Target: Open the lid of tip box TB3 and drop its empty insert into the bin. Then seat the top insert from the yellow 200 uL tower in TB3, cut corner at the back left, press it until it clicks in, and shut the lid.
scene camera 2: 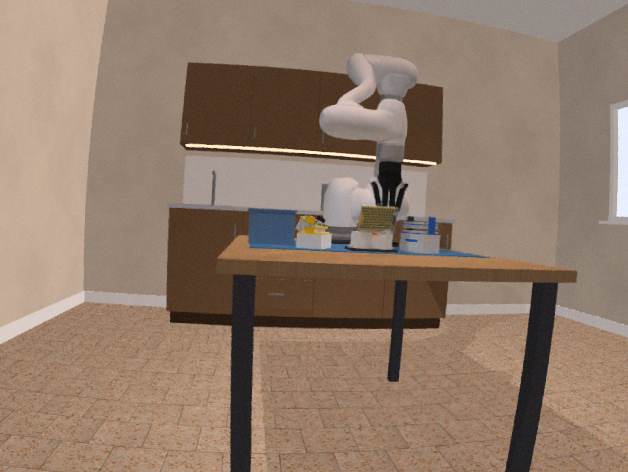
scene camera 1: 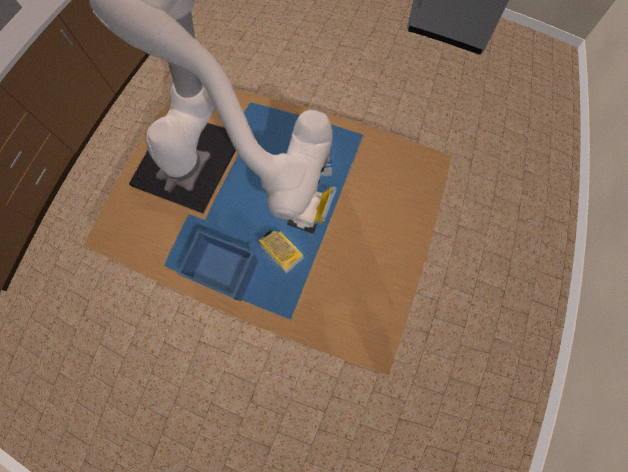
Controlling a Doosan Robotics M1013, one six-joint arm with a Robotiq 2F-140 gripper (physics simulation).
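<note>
Tip box TB3 (scene camera 2: 370, 240) (scene camera 1: 306, 219) is a white box in the middle of the blue mat (scene camera 1: 238, 203) (scene camera 2: 456, 252). Its yellow lid (scene camera 2: 377, 218) (scene camera 1: 324, 203) stands open and upright. My gripper (scene camera 2: 389, 201) hangs straight down just above the box, behind the raised lid, with its fingers shut on nothing. In the overhead view the wrist hides the gripper and most of the box, so I cannot see the box's inside. The yellow 200 uL tower (scene camera 1: 280, 249) (scene camera 2: 311, 231) stands to the left of TB3. The blue bin (scene camera 1: 218, 261) (scene camera 2: 272, 227) sits at the mat's left end.
Another tip box with blue parts (scene camera 2: 418, 236) (scene camera 1: 327, 169) stands to the right of TB3. The arm's base stands on a black plate (scene camera 1: 212, 172). The wooden table (scene camera 1: 385, 228) (scene camera 2: 395, 266) has the mat on its half nearer the base.
</note>
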